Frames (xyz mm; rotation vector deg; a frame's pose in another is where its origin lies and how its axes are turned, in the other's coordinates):
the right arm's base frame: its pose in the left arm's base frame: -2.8 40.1 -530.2 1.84 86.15 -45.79
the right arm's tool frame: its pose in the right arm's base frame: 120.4 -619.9 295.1 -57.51 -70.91 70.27
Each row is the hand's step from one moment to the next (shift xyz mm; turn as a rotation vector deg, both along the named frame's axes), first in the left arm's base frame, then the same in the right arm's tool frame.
Working: the left arm's base frame: its pose in the right arm's tool frame: 363.4 313.5 515.5 13.29 -18.46 -50.37

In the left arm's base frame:
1: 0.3 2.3 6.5 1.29 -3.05 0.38
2: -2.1 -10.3 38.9 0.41 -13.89 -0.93
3: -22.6 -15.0 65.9 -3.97 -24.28 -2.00
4: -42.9 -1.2 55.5 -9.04 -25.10 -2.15
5: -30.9 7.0 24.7 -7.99 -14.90 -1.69
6: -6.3 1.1 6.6 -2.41 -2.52 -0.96
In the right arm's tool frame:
1: -0.6 0.8 6.8 -1.55 -2.92 -0.42
2: -23.0 -7.3 32.3 -9.34 -8.84 -5.35
3: -48.5 4.1 52.1 -18.97 -11.75 -10.55
4: -46.8 29.2 43.3 -22.52 -8.28 -11.87
5: -22.5 26.9 19.6 -14.77 -2.83 -7.90
6: -5.4 5.2 5.3 -2.88 0.40 -2.15

